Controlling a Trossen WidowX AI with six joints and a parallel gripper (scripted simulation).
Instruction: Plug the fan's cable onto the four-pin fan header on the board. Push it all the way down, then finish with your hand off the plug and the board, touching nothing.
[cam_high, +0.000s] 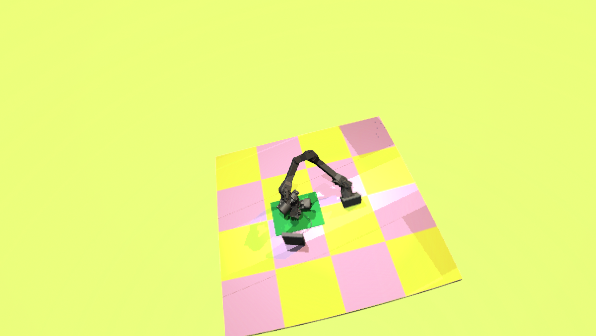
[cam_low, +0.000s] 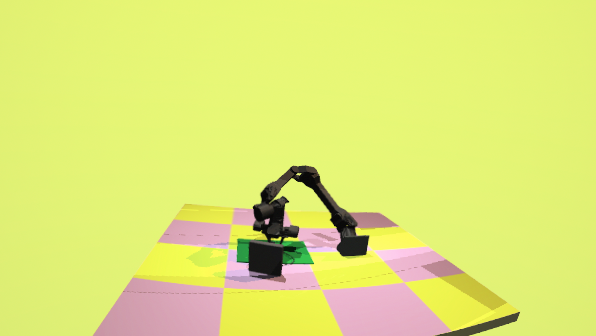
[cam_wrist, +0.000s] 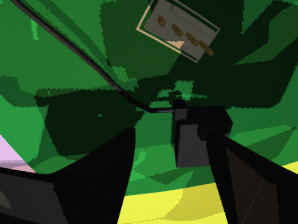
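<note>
The dark fan plug lies 20 mm ahead of my gripper tip, 20 mm to the right of it and 10 mm below it. The rest, counted from my gripper tip: black fan (70 mm ahead, 210 mm to the left, 40 mm above); then pale four-pin header (20 mm ahead, 50 mm to the left, 20 mm below); then green board (10 mm ahead, 30 mm to the left, 30 mm below).
</note>
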